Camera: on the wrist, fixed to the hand. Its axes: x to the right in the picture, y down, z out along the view.
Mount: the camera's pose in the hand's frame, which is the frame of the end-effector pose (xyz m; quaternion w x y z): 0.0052 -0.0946 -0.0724 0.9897 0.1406 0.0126 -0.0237
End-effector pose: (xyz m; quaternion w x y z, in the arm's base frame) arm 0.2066 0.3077 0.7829 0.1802 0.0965 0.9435 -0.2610
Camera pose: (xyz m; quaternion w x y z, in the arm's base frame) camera 0.1547 0.2664 0.8820 0.1467 0.1018 0.9016 -0.3940
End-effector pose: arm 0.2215 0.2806 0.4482 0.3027 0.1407 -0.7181 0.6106
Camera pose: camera 0.2906 0.3308 0.5314 0.3033 0.1911 -0.6177 0.6999
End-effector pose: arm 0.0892 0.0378 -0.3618 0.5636 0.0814 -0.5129 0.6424
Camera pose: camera 0.1981 0.0802 -0.3379 0.5680 0.1639 -0.4083 0.6956
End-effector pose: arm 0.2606 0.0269 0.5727 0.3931 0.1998 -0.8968 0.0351
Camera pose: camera 0.3440 -0.0457 0.6174 0.3731 0.2738 -0.8730 0.1540
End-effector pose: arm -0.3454 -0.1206 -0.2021 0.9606 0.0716 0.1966 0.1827
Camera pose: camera -0.3396 -0.2012 -0.2898 0.9425 0.1990 0.2341 0.1313
